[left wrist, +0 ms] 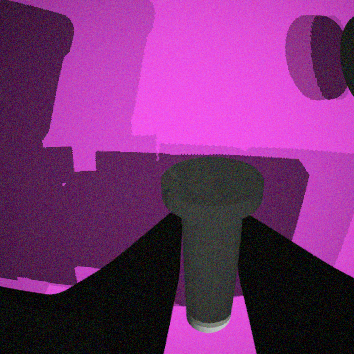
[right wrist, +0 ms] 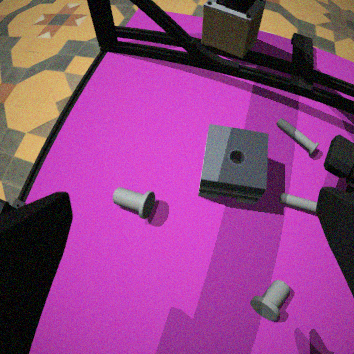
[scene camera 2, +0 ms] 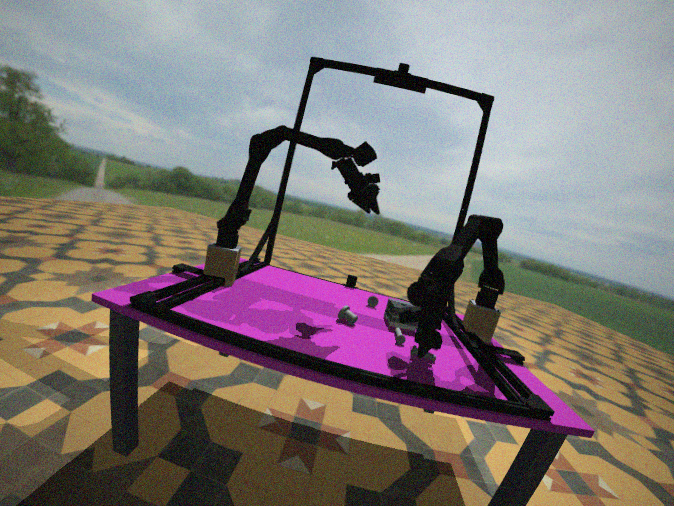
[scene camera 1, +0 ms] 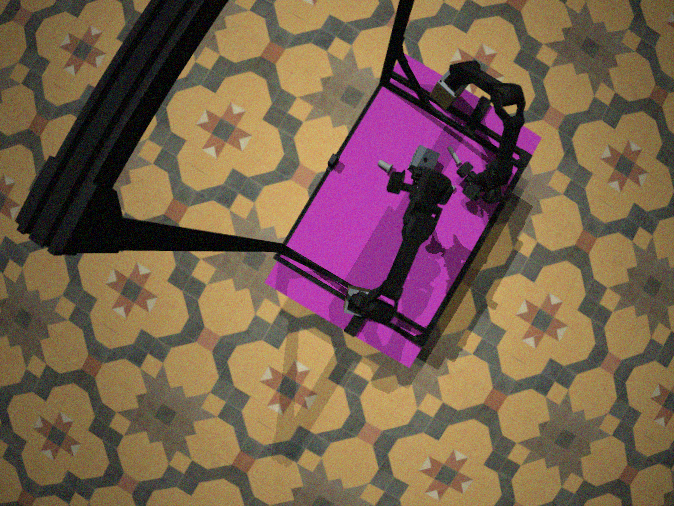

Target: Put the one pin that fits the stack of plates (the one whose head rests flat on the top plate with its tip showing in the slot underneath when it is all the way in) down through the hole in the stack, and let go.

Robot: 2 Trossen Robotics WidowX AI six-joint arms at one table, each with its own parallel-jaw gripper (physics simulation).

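Observation:
My left gripper (scene camera 2: pixel 427 347) (left wrist: pixel 208 225) is low over the table, shut on a grey pin (left wrist: pixel 210 265), its fingers on either side of the shank just below the wide head. The grey plate stack (scene camera 1: pixel 424 156) (scene camera 2: pixel 397 313) (right wrist: pixel 250 172) stands on the table with its round hole facing up. My right gripper (scene camera 2: pixel 375 211) (right wrist: pixel 198 203) is open and empty, high above the table. Loose pins lie about: a thick one (scene camera 1: pixel 385 165) (right wrist: pixel 131 199), a short wide one (scene camera 2: pixel 346 315) (right wrist: pixel 272 299), a thin one (scene camera 1: pixel 453 155) (right wrist: pixel 298 135), and one (scene camera 2: pixel 399 334) (right wrist: pixel 298 201) partly hidden by a right finger.
The magenta table (scene camera 1: pixel 337 217) (scene camera 2: pixel 261 283) has black rails along its edges and a tall black frame (scene camera 2: pixel 302 108) at its back. Arm shadows cross the table. Part of another pin's dark head (left wrist: pixel 350 55) shows at the left wrist view's right edge.

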